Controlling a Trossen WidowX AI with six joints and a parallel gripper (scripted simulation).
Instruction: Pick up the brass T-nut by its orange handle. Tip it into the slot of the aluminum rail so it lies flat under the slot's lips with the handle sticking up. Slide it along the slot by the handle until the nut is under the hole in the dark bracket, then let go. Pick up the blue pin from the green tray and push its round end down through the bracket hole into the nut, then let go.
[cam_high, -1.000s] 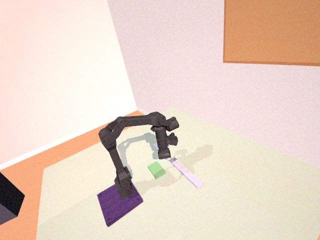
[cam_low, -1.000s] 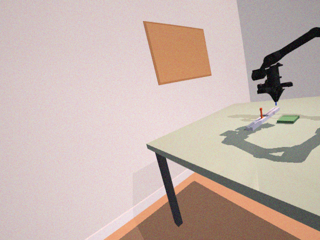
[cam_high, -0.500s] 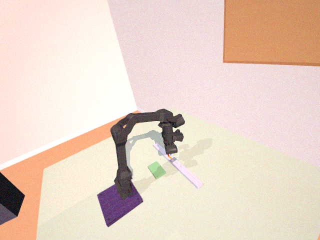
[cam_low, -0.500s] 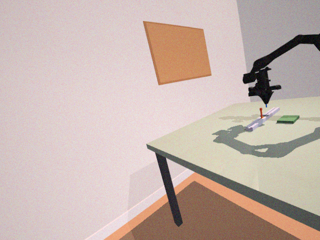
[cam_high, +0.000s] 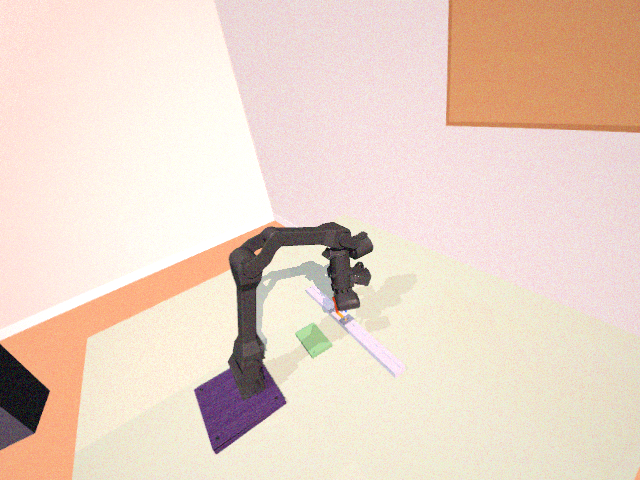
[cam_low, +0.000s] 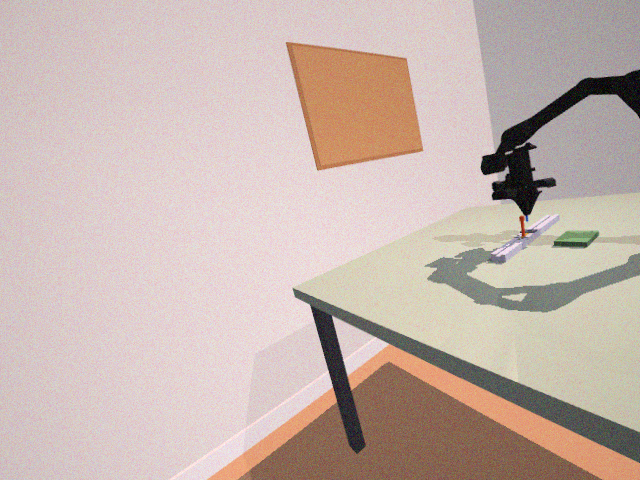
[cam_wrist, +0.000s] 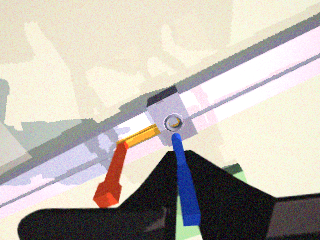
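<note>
The brass T-nut is 30 mm below my gripper tip and 20 mm to the left of it. The rest, counted from my gripper tip: aluminum rail: 60 mm below; green tray: 130 mm behind, 70 mm below, 20 mm to the right; blue pin: right at my gripper tip.
</note>
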